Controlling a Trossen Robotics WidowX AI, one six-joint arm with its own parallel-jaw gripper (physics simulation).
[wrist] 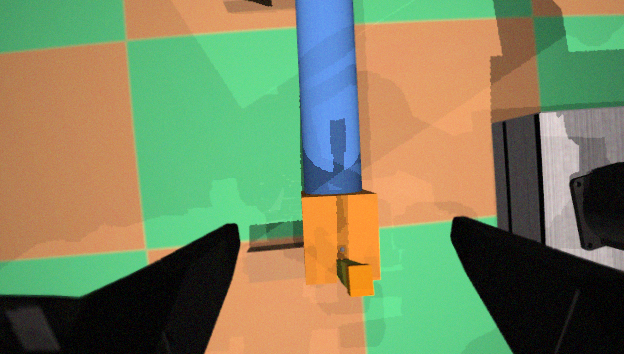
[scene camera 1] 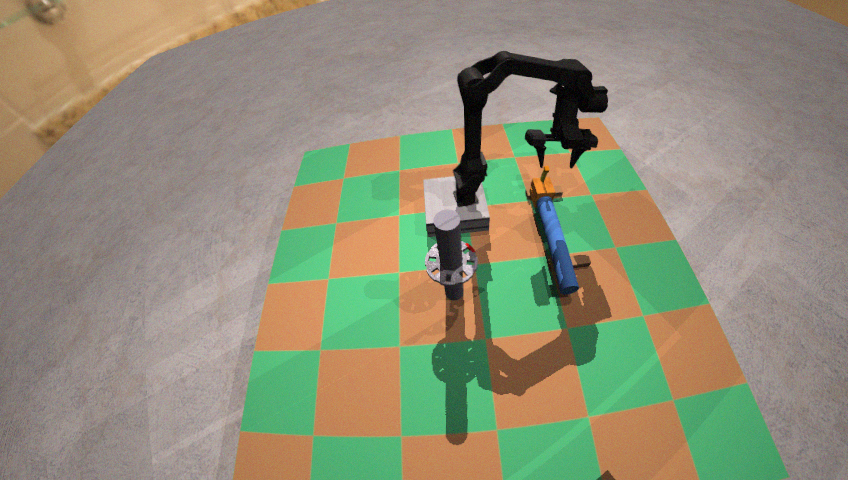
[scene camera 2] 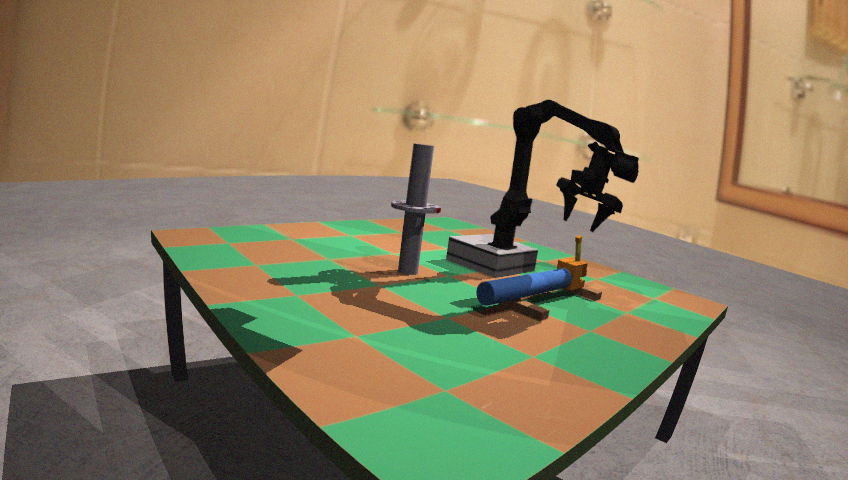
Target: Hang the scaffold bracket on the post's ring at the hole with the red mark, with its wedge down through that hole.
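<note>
The bracket is a blue tube [scene camera 1: 556,243] [scene camera 2: 523,286] [wrist: 327,75] with an orange head [scene camera 1: 542,189] [scene camera 2: 572,273] [wrist: 320,225]. It lies level, and its orange wedge [scene camera 1: 545,174] [scene camera 2: 577,248] [wrist: 361,280] stands up from the head. My gripper [scene camera 1: 557,166] [scene camera 2: 580,225] [wrist: 344,230] is open and empty above the head and wedge, fingers pointing down. In the wrist view the head shows between the fingertips. The grey post [scene camera 1: 448,237] [scene camera 2: 419,172] stands upright with a holed ring [scene camera 1: 439,277] [scene camera 2: 399,205] around it. The ring's red mark [scene camera 1: 470,247] [scene camera 2: 438,209] faces back right in scene camera 1.
Dark brown bars [scene camera 1: 581,261] [scene camera 2: 532,309] lie under the bracket, one near each end. The robot's grey base block [scene camera 1: 437,196] [scene camera 2: 490,255] [wrist: 560,210] stands behind the post in scene camera 1, left of the bracket. All stand on a green and orange checkered table [scene camera 1: 357,380] [scene camera 2: 440,356].
</note>
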